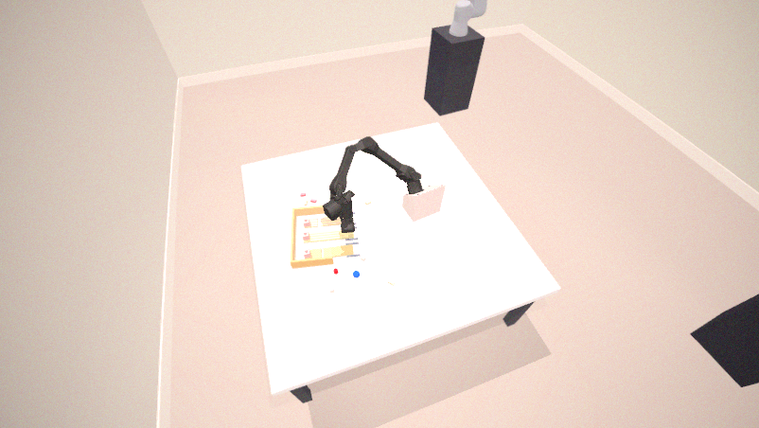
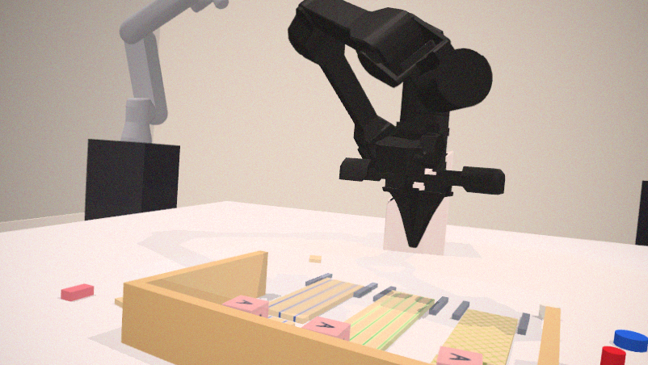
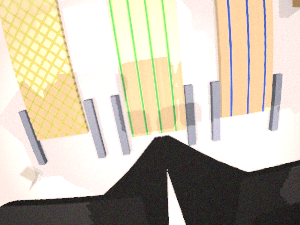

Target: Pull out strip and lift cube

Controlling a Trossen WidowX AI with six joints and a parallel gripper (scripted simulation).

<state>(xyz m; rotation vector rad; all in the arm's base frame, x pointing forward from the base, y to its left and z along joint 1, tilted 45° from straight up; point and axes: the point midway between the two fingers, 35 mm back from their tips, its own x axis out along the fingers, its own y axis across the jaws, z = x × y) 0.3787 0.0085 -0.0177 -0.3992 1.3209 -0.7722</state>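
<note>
Now: the green-lined strip 10 cm ahead of my gripper tip, 3 cm to the right of it and 7 cm below it. Round my gripper tip: blue disc (5 cm ahead, 23 cm to the left, 6 cm below); red cylinder (13 cm ahead, 18 cm to the left, 6 cm below).
</note>
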